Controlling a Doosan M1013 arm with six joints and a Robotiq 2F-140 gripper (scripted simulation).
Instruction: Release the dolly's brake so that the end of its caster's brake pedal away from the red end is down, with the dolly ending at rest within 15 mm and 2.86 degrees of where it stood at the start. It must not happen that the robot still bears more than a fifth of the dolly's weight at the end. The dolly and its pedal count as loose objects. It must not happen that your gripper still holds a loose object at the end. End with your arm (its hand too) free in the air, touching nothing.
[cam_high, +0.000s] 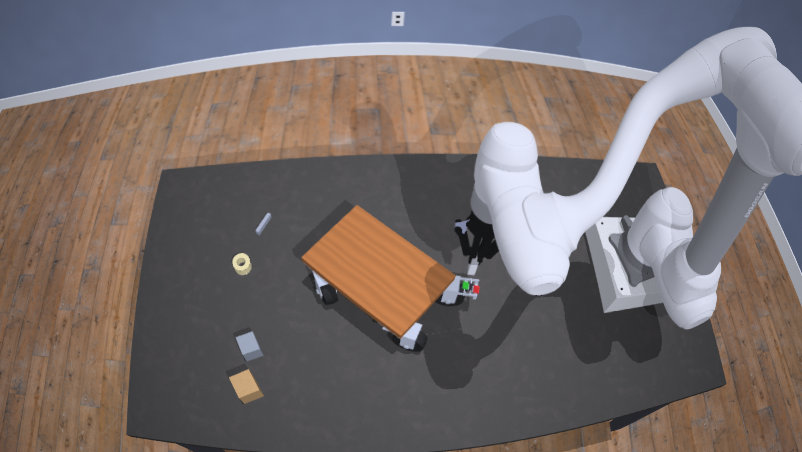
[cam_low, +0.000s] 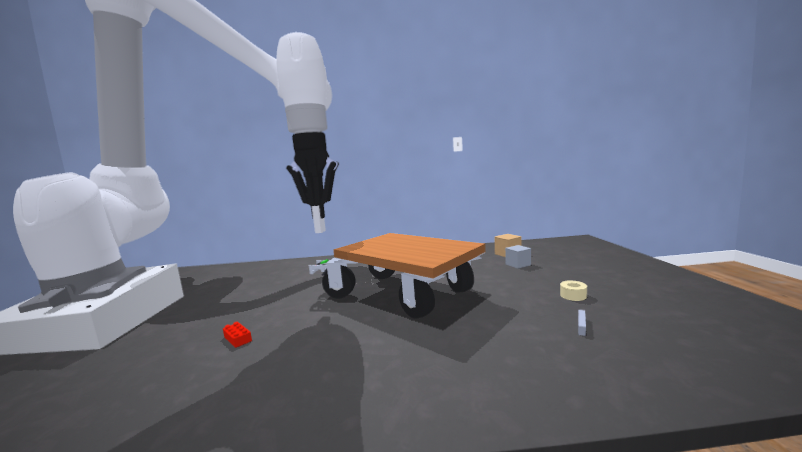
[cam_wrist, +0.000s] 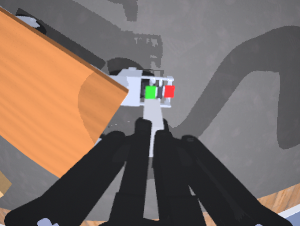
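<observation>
Right now the brake pedal is 1 cm behind my hand, 1 cm to the left of it and 12 cm below it. Round my hand: grey cube: 55 cm ahead, 2 cm to the left, 18 cm below; small grey bar: 45 cm ahead, 34 cm to the right, 19 cm below; red brick: 18 cm behind, 16 cm to the right, 19 cm below.
</observation>
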